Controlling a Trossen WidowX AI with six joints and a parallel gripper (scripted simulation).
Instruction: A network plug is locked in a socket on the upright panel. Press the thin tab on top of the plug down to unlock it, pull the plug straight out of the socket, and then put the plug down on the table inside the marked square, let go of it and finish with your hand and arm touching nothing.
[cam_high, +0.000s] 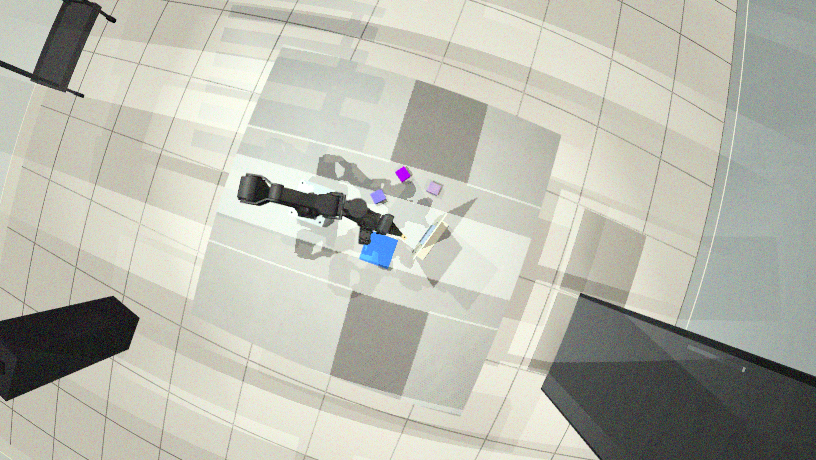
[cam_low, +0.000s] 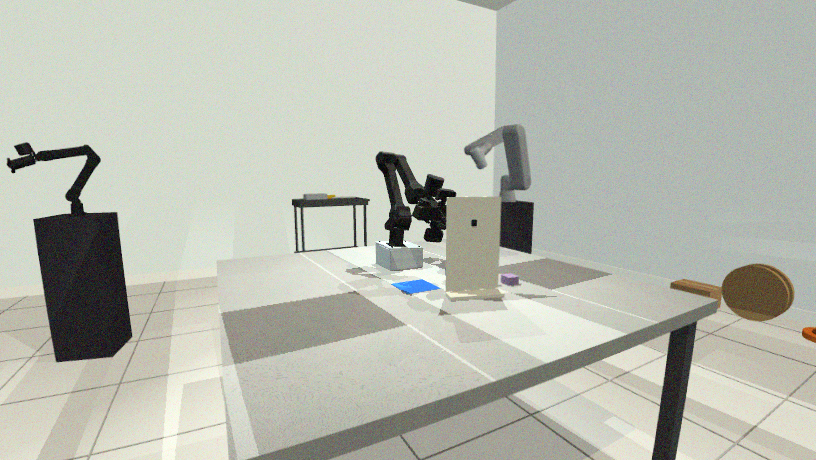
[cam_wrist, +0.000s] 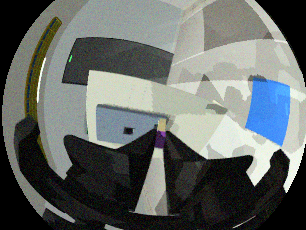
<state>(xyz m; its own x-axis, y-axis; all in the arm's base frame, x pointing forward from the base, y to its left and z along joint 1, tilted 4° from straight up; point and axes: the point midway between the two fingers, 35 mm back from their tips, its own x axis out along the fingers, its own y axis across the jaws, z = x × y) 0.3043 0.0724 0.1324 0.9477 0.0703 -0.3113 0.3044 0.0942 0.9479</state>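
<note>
The blue marked square lies 200 mm below my gripper tip, 100 mm to the right of it and 50 mm behind it. Round my gripper tip: cream panel 80 mm ahead, 60 mm below, 40 mm to the left; then plug 10 mm ahead.
</note>
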